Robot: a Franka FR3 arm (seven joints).
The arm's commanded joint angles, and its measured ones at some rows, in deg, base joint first. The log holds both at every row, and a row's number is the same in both.
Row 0, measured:
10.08 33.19 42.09 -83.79 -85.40 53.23 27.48
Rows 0 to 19, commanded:
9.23 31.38 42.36 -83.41 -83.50 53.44 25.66
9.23 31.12 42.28 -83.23 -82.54 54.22 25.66
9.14 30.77 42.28 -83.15 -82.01 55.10 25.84
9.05 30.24 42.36 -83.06 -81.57 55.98 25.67
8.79 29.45 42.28 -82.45 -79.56 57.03 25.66
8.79 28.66 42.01 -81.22 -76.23 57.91 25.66
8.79 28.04 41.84 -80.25 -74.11 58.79 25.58
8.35 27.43 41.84 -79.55 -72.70 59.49 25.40
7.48 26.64 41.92 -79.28 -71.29 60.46 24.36
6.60 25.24 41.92 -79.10 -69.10 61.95 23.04
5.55 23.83 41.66 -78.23 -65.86 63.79 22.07
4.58 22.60 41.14 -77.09 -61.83 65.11 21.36
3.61 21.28 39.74 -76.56 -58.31 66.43 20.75
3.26 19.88 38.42 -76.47 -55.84 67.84 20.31
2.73 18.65 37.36 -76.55 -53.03 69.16 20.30
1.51 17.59 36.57 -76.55 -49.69 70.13 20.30
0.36 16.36 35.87 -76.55 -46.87 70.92 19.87
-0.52 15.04 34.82 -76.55 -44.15 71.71 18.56
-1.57 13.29 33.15 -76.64 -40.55 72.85 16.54
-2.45 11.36 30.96 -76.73 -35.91 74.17 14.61
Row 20, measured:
0.75 16.51 34.81 -75.75 -46.01 70.26 19.65
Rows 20 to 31, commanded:
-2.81 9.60 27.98 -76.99 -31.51 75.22 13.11
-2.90 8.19 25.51 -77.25 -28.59 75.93 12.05
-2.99 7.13 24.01 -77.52 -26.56 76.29 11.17
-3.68 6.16 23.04 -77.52 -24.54 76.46 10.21
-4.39 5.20 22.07 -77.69 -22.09 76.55 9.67
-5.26 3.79 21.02 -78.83 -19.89 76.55 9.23
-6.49 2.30 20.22 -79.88 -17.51 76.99 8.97
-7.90 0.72 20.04 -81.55 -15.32 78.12 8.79
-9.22 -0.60 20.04 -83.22 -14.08 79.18 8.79
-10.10 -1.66 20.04 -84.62 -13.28 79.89 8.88
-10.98 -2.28 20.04 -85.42 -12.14 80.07 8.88
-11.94 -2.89 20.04 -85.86 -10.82 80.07 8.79
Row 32, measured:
-8.31 1.55 19.74 -79.87 -15.21 77.06 9.99
